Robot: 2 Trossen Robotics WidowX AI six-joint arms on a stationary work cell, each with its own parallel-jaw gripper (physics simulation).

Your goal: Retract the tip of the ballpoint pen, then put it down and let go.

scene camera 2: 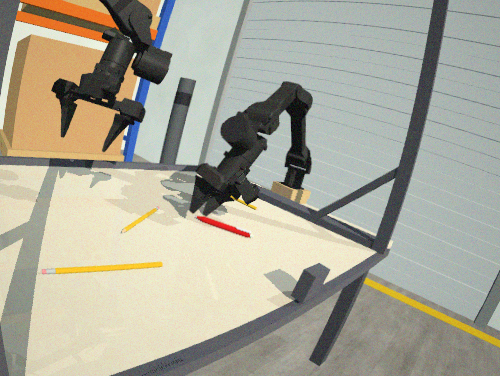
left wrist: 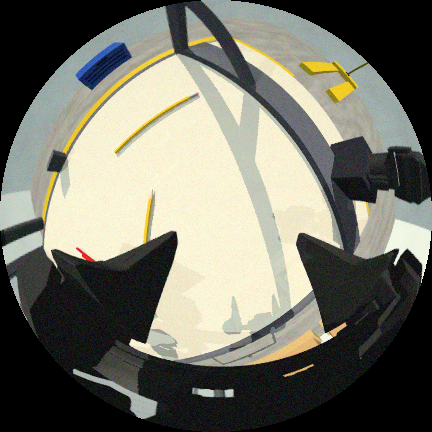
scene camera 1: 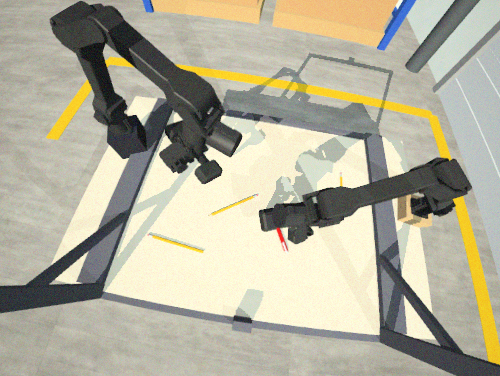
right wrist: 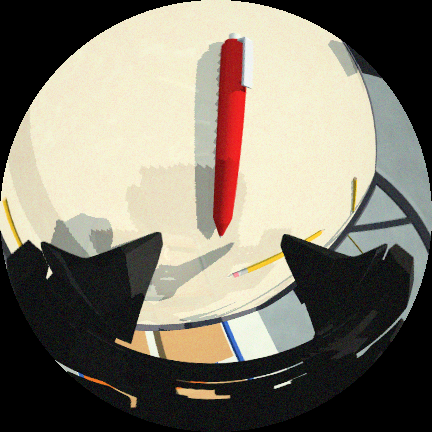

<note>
My left gripper (scene camera 2: 82, 144) is open and holds nothing. I also see my right gripper (scene camera 2: 198, 213), a red ballpoint pen (right wrist: 236, 56) and a small grey block (scene camera 2: 312, 278).
My left gripper also shows in the left wrist view (left wrist: 240, 238) and in scene camera 1 (scene camera 1: 191, 167). My right gripper is seen too in the right wrist view (right wrist: 224, 240).
</note>
